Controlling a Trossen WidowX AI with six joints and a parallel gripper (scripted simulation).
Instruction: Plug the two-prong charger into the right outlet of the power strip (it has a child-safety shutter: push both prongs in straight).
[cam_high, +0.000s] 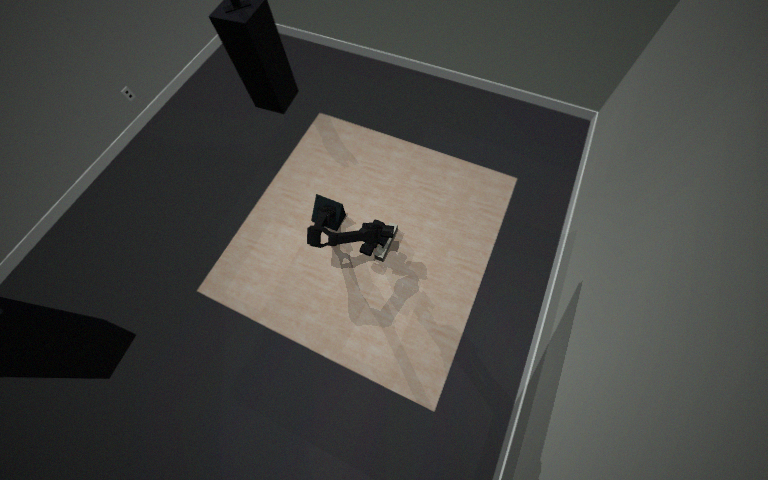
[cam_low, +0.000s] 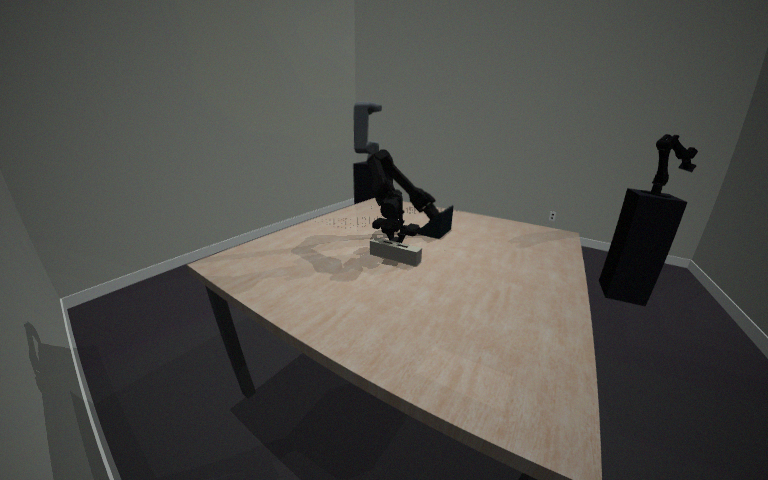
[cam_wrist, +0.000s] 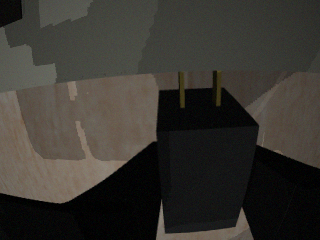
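My gripper tip is 2 cm short of the black two-prong charger and 1 cm below it.
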